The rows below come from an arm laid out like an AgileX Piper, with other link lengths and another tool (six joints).
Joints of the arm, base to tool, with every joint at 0 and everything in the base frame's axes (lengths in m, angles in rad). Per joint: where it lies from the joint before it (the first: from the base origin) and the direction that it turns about. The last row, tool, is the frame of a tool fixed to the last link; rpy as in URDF.
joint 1: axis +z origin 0 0 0.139
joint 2: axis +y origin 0 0 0
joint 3: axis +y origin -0.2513 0 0.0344
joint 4: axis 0.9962 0 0.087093 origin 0.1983 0 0.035
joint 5: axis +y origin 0 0 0
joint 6: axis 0.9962 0 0.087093 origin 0.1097 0 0.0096
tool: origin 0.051 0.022 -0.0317 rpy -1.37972 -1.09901 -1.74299
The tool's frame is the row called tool.
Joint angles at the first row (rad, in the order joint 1, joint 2, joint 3, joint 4, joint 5, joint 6):
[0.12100, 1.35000, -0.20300, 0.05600, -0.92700, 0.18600]
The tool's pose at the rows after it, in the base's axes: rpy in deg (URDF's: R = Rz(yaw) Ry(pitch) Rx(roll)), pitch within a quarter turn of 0, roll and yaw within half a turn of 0; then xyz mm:
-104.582 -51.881 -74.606 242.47 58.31 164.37
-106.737 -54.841 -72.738 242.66 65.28 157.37
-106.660 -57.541 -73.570 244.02 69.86 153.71
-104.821 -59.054 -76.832 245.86 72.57 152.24
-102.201 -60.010 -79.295 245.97 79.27 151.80
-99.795 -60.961 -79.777 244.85 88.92 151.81
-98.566 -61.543 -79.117 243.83 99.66 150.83
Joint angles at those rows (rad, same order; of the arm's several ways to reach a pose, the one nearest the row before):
[0.20900, 1.40303, -0.19701, 0.16900, -0.96902, 0.11101]
[0.30495, 1.44303, -0.19699, 0.28492, -1.00703, 0.01504]
[0.39101, 1.48602, -0.19698, 0.39602, -1.07304, -0.05799]
[0.46598, 1.52898, -0.19802, 0.50098, -1.14896, -0.09501]
[0.53703, 1.56801, -0.19801, 0.56903, -1.22000, -0.10501]
[0.59098, 1.59800, -0.19802, 0.58798, -1.27198, -0.10600]
[0.64195, 1.62603, -0.20599, 0.60495, -1.30302, -0.10696]

